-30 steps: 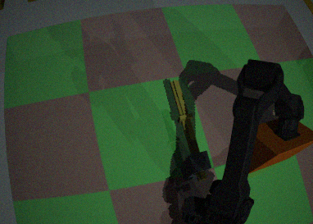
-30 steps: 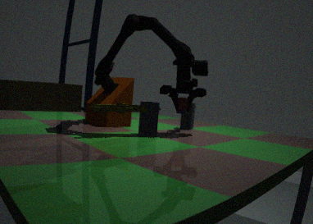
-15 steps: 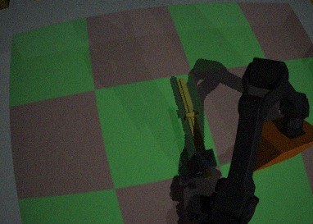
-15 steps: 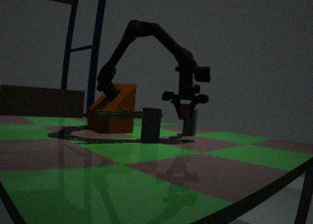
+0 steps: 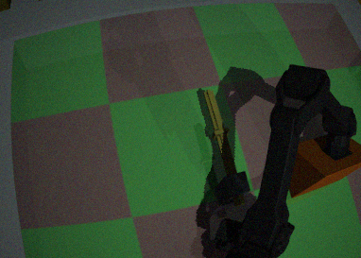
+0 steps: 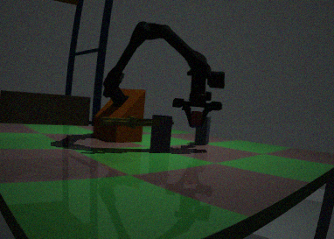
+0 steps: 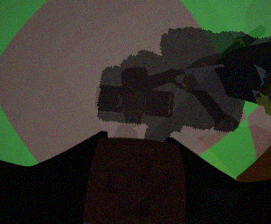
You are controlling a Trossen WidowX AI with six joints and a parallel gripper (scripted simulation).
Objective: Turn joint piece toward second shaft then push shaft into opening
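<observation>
Right now my gripper tip is 1 cm past the square joint piece, 1 cm to the right of it and 3 cm below it.
</observation>
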